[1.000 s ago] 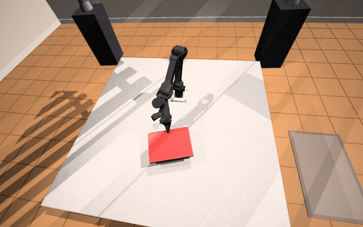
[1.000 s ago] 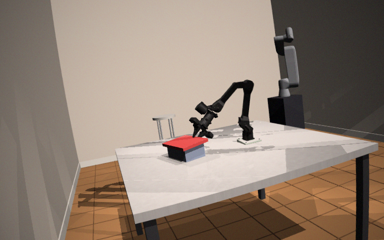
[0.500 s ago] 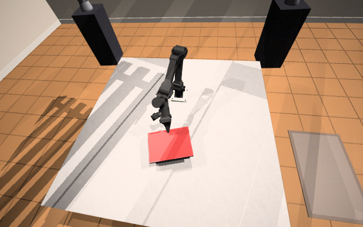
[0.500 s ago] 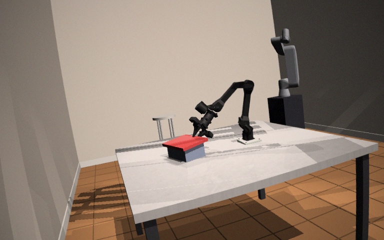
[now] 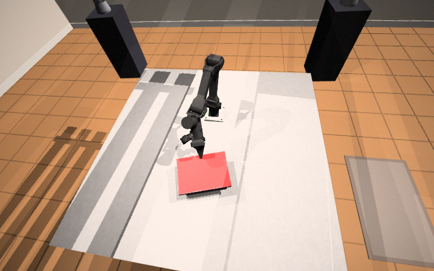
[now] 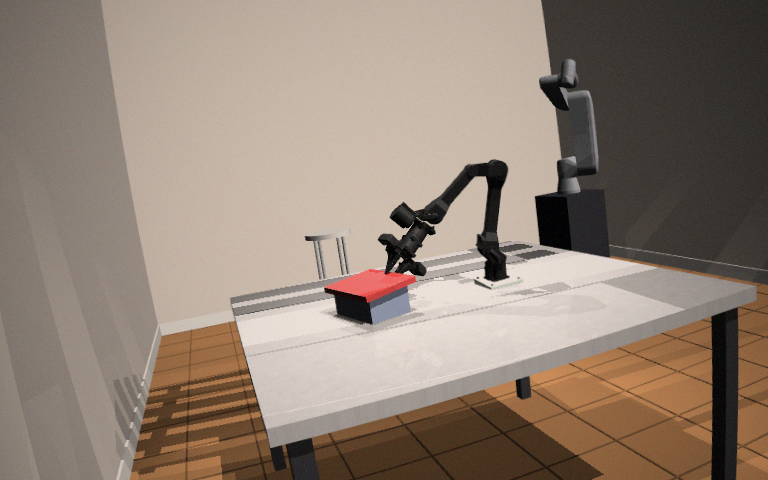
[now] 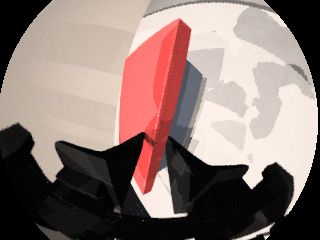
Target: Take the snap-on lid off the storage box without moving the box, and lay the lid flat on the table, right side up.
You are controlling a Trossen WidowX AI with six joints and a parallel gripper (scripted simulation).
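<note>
My gripper tip is now 80 mm short of the red lid and 20 mm to the right of it. The rest, counted from my gripper tip: blue-grey storage box 70 mm ahead, 50 mm below, 10 mm to the left.
</note>
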